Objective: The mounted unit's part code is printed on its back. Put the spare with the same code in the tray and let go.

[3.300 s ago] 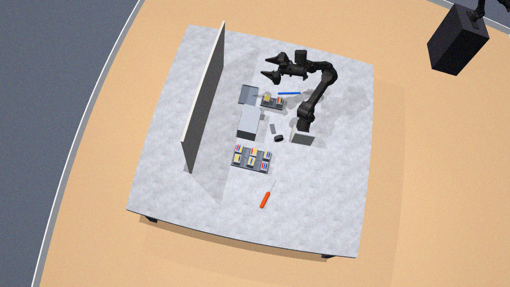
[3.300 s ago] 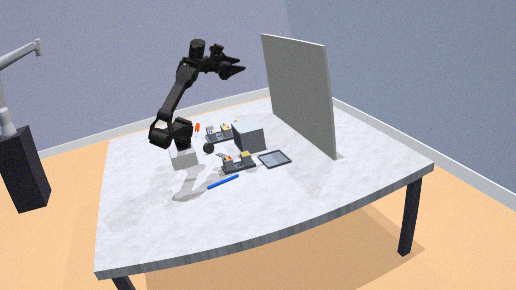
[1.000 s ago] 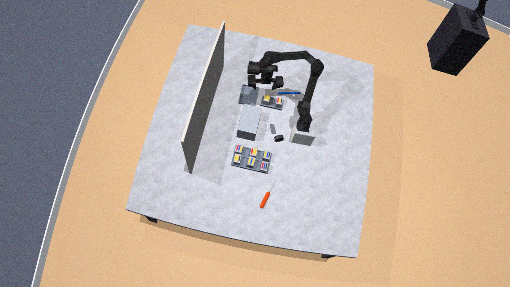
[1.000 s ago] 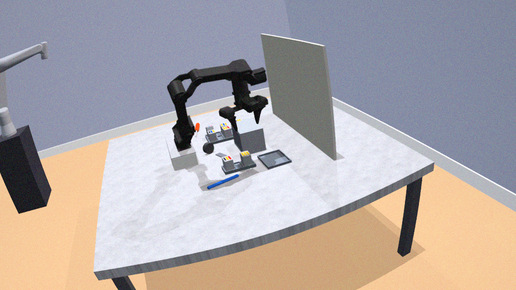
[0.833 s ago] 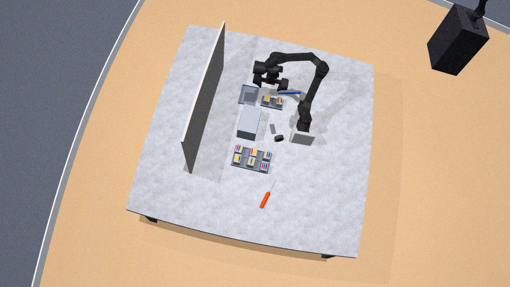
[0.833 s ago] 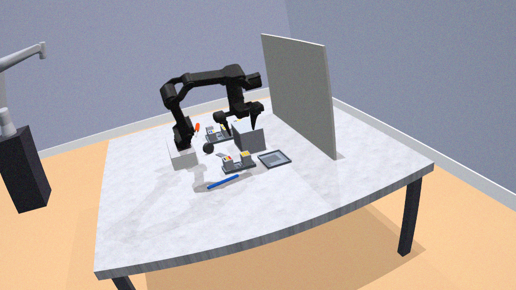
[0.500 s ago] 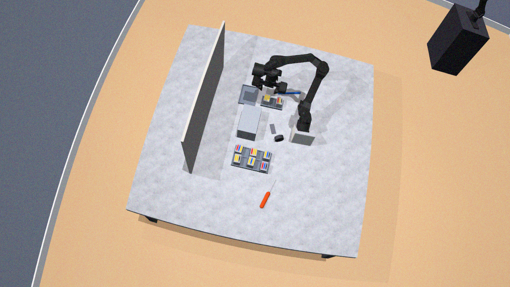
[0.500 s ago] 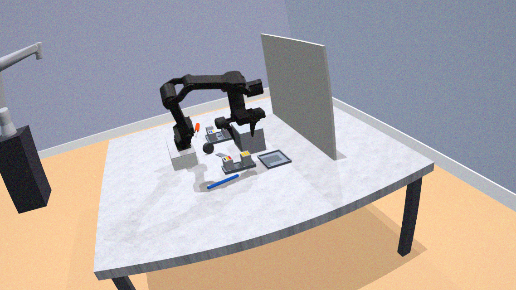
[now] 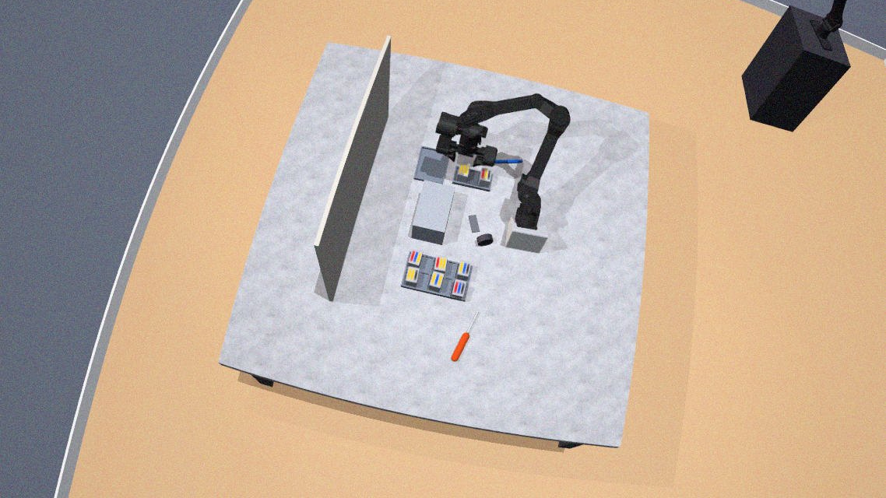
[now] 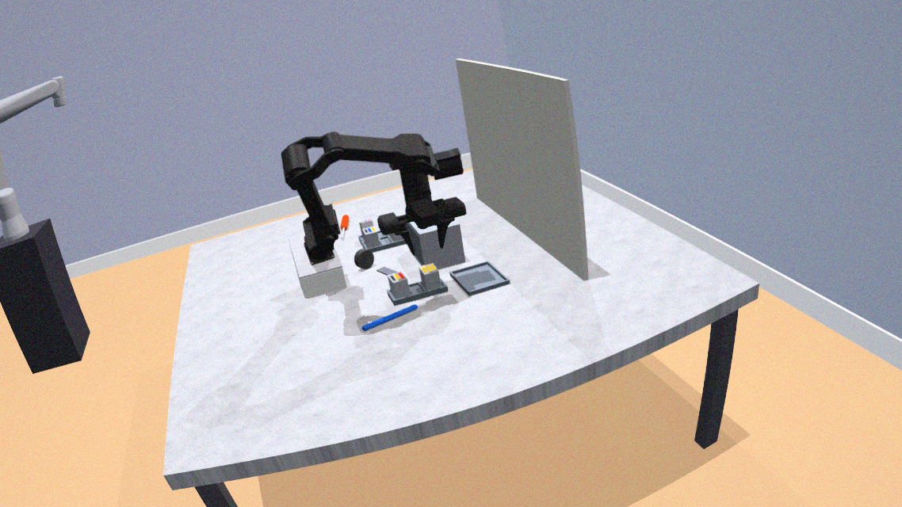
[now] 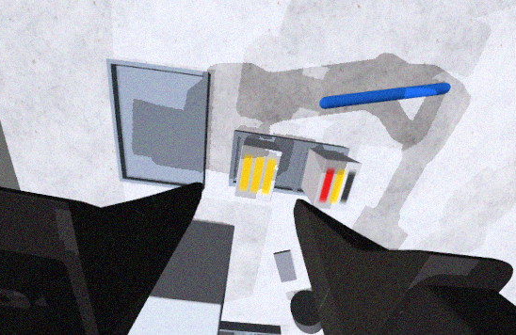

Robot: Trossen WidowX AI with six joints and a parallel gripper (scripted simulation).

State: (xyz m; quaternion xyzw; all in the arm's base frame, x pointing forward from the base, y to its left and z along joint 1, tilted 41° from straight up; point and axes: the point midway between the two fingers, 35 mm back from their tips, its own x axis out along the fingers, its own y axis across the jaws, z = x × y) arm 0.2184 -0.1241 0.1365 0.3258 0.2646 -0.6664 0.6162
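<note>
Right now my gripper tip is 1 cm past the grey spare and 5 cm above it. From my gripper tip the other things lie so: blue pen (13 cm behind, 8 cm to the right, 9 cm below); small rack (4 cm behind, 9 cm below); grey tray (10 cm ahead, 2 cm to the right, 9 cm below).
</note>
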